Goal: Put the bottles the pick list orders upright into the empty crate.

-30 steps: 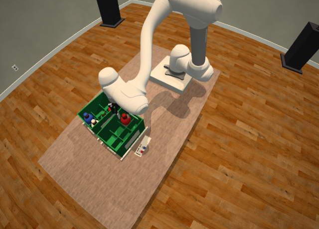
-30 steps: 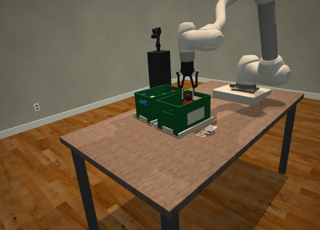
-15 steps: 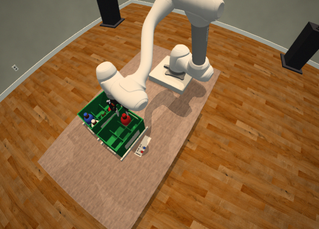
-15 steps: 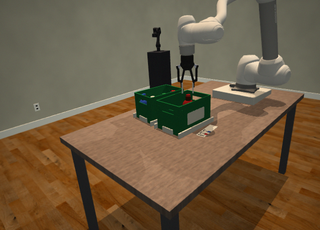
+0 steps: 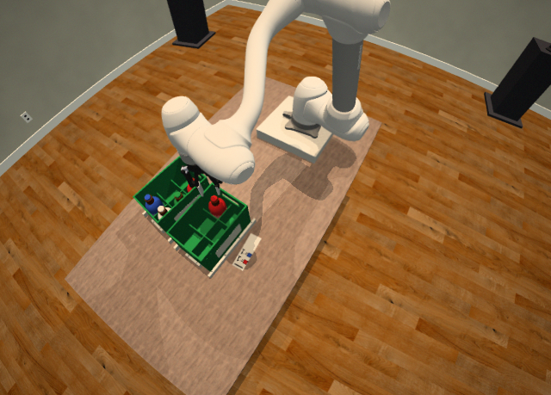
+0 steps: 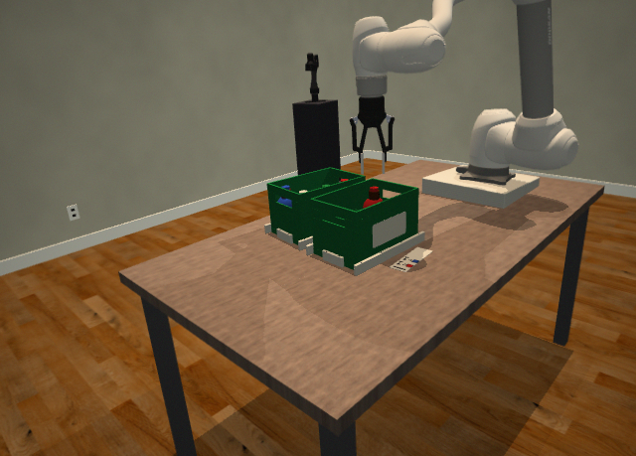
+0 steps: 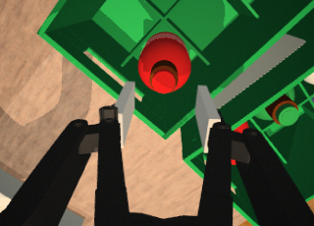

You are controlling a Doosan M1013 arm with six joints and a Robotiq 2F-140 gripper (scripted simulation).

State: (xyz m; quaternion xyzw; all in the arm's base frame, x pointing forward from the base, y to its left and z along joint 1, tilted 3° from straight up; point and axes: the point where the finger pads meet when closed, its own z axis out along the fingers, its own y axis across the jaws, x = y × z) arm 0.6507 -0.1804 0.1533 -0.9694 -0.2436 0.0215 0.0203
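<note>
Right now the blue-label bottle is 10 cm ahead of my hand, 27 cm to the right of it and 15 cm below it. From my hand the other things lie so: white-label bottle: 12 cm ahead, 18 cm to the right, 15 cm below; then pick list: 10 cm ahead, 18 cm to the left, 24 cm below; then green-label bottle: 4 cm ahead, 15 cm to the right, 15 cm below.
</note>
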